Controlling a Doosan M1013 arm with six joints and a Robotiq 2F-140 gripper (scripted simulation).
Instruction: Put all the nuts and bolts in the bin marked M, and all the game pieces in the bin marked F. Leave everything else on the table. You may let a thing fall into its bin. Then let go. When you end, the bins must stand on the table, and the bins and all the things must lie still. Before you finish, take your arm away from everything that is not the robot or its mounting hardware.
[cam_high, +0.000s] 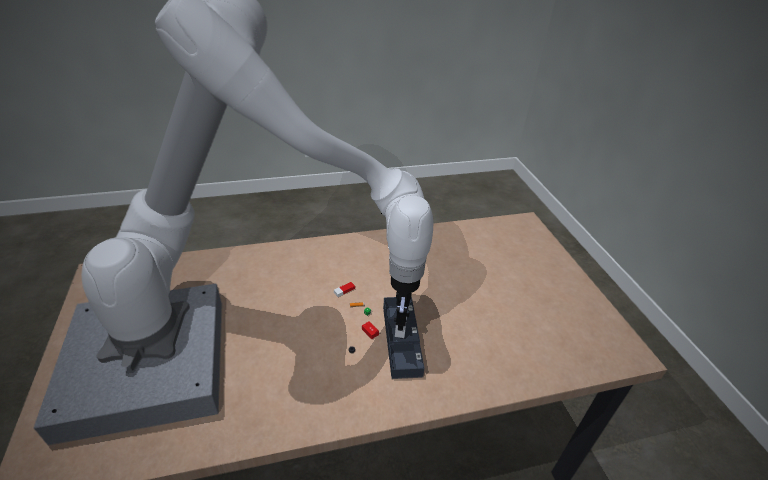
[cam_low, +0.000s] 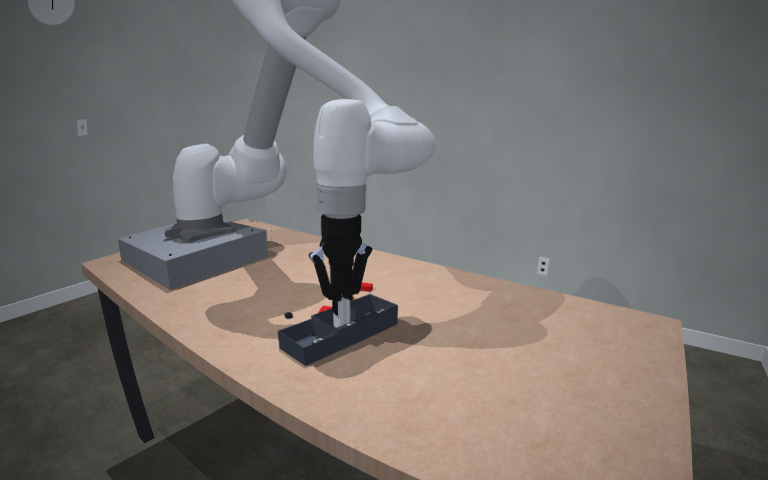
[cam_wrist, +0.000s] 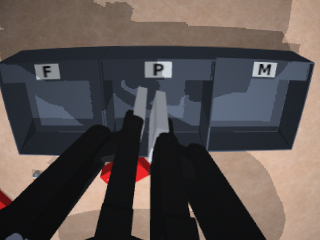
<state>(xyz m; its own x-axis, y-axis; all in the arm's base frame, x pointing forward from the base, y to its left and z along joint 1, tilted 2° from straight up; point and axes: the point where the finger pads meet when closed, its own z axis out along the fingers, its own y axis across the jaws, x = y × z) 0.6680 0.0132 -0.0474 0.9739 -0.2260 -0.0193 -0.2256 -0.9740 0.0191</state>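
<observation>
Now: hand 3 cm above the dark three-compartment bin, 1 cm to the left of it and 1 cm short of it. Also, from my hand: black nut (14 cm behind, 5 cm below, 4 cm to the right); then red block (9 cm behind, 4 cm below, 3 cm to the left); then green die (10 cm to the left, 9 cm behind, 4 cm below).
</observation>
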